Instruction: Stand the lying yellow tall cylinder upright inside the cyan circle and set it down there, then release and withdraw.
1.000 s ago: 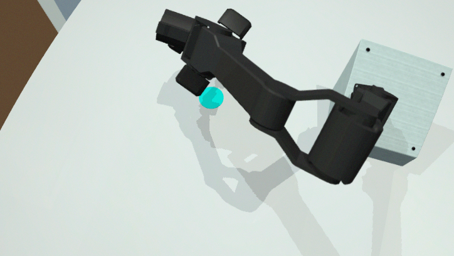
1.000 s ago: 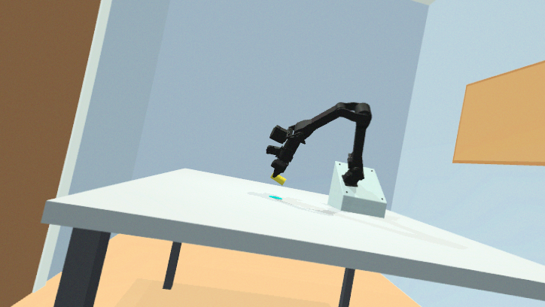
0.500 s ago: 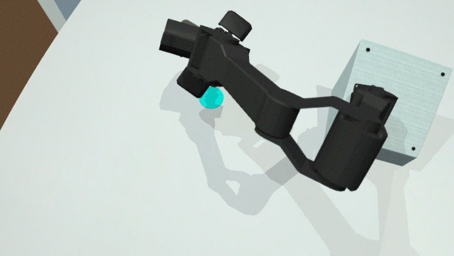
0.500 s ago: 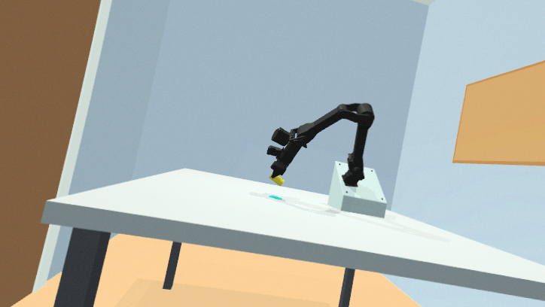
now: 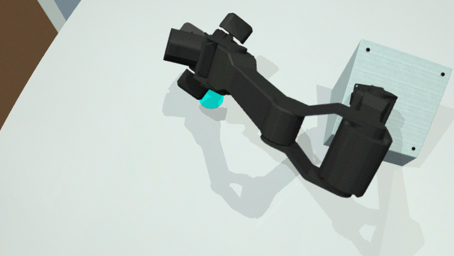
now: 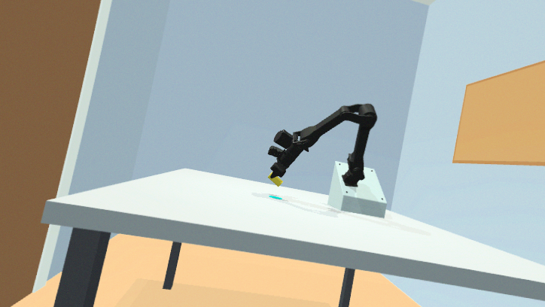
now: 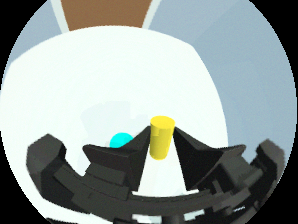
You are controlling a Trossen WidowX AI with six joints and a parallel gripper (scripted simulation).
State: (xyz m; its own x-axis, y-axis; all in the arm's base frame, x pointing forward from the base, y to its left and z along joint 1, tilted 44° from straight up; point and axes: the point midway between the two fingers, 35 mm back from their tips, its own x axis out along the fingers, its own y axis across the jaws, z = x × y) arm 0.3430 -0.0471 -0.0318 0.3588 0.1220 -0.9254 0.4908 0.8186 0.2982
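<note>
The cyan circle lies 2 cm behind my gripper tip, 7 cm to the left of it and 9 cm below it. From my gripper tip the other things lie so: yellow tall cylinder (2 cm behind, 1 cm below).
</note>
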